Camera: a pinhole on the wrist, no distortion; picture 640 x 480 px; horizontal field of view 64.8 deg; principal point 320.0 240.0 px. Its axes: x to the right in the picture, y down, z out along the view. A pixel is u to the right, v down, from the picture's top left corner.
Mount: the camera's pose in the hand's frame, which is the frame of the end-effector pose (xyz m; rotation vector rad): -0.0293 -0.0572 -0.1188 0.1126 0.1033 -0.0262
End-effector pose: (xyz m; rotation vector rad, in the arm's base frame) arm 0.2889 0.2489 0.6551 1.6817 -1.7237 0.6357
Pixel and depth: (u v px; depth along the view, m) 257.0 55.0 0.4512
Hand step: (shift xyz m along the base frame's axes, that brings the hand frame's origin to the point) 0.2344 -0.2154 -0.2712
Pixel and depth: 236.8 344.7 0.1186
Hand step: 0.0443 0.0193 -0.0326
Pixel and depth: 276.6 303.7 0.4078
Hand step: 0.0185 -0.2021 -0.2194
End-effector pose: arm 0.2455 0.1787 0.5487 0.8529 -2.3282 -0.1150
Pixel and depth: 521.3 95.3 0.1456
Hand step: 0.0309 -0.1187 -0.0220
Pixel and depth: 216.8 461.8 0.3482
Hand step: -0.1471 0.0478 -0.2128
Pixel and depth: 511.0 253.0 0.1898
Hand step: -0.0316 -0.1046 -0.0367
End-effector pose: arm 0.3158 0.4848 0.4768 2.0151 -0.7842 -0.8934
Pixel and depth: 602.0 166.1 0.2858
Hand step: 0.0037 -0.1095 -0.2260
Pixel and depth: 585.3 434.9 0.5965
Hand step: -0.1940 -0.5035 -0.2370
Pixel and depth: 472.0 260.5 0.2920
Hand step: -0.0624 -0.0919 -0.1677
